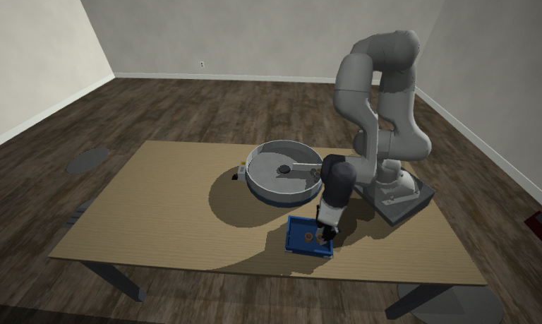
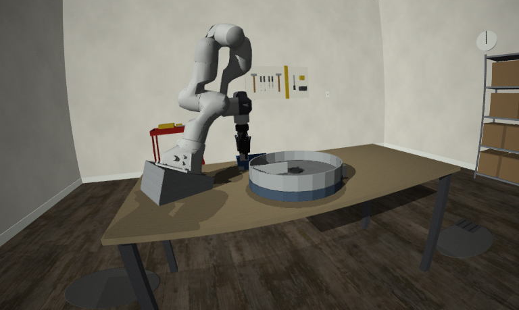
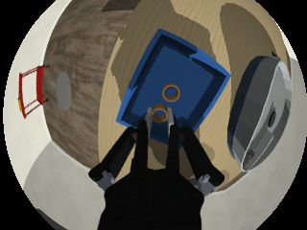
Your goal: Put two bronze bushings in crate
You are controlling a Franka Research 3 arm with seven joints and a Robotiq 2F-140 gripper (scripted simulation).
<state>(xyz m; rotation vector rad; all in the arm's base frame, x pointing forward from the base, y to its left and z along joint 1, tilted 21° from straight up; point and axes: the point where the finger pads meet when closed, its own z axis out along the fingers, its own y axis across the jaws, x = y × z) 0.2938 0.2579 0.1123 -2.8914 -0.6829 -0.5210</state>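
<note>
Right now my hand is 50 mm short of the blue crate and 20 mm above it. Round my hand: round grey turning table (190 mm ahead, 360 mm to the right, 10 mm above).
</note>
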